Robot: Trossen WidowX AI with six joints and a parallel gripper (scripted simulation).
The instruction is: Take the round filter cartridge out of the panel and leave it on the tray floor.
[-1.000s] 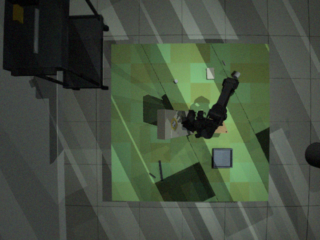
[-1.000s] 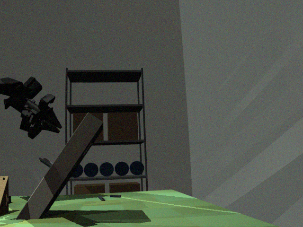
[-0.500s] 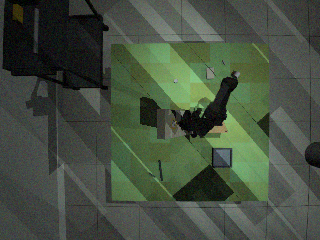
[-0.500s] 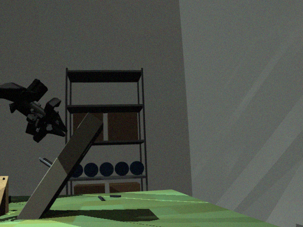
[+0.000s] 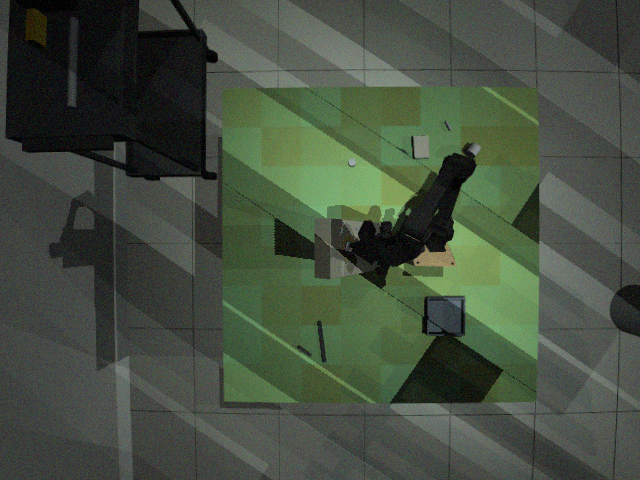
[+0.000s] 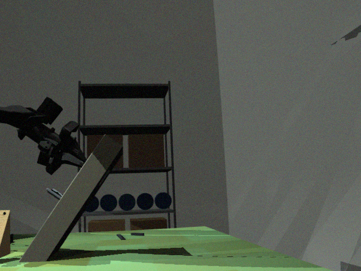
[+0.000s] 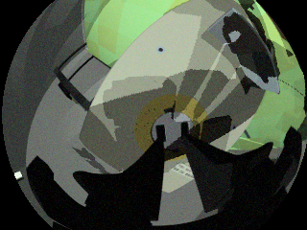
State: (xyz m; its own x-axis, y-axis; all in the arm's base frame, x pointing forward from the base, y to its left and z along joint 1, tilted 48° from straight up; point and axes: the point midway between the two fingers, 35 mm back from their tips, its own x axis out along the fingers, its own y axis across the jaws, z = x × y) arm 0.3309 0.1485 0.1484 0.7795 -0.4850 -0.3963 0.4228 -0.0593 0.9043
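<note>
Now: gripper tip 20 mm short of the round filter cartridge and 20 mm above it. From my gripper tip the other things lie so: white block (390 mm to the right, 320 mm behind, 260 mm below); grey tray (390 mm behind, 300 mm to the left, 250 mm below); grey service panel (90 mm below, 20 mm behind).
</note>
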